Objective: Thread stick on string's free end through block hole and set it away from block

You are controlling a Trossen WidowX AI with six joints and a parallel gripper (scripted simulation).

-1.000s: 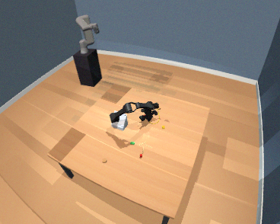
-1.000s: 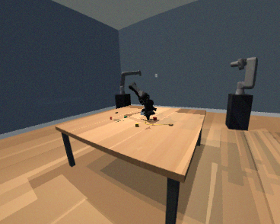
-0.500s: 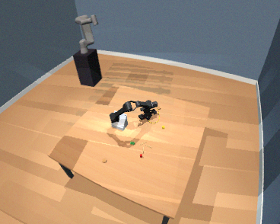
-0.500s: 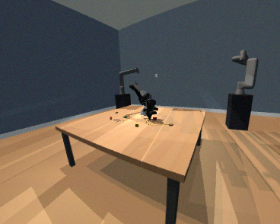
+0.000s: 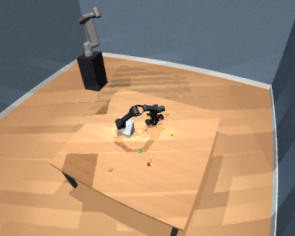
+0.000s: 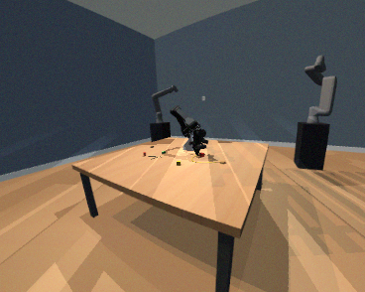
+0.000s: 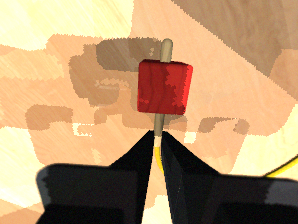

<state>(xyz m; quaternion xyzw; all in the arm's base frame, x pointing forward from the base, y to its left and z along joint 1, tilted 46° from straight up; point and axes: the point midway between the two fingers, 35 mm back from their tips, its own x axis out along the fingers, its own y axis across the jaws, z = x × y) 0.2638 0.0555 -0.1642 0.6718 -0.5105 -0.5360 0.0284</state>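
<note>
The thin wooden stick is 1 cm to the left of my gripper tip and 1 cm behind it. Also, from my gripper tip: green piece 34 cm to the right, 3 cm behind, 1 cm below; yellow cube 19 cm ahead, 6 cm to the right; red block 3 cm to the left, 3 cm behind.
</note>
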